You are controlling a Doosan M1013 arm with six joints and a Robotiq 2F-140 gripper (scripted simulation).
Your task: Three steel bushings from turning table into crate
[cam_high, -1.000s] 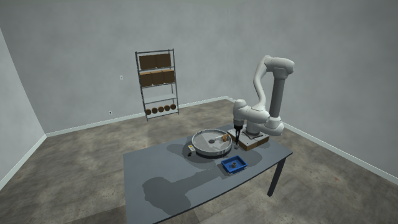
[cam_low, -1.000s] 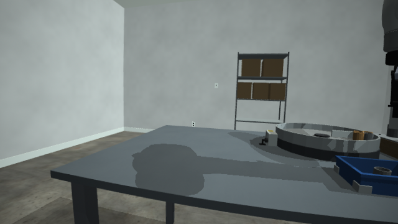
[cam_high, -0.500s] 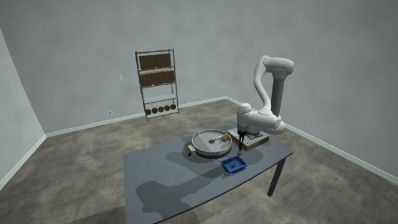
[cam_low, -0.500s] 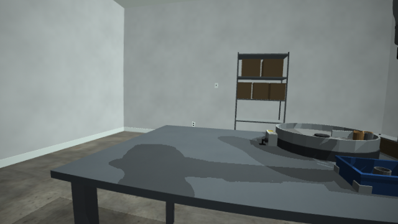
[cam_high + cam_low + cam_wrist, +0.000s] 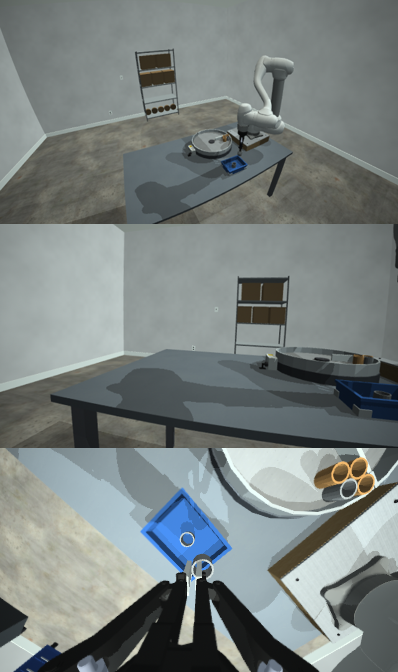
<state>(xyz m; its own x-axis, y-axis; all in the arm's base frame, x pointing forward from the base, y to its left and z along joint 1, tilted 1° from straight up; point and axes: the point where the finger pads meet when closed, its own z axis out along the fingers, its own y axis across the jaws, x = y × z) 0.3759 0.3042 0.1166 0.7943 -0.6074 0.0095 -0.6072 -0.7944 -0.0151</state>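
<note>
My gripper is now 40 mm short of the blue crate and 160 mm above it. The rest, counted from my hand: turning table: 100 mm ahead, 380 mm to the right, 130 mm below.
</note>
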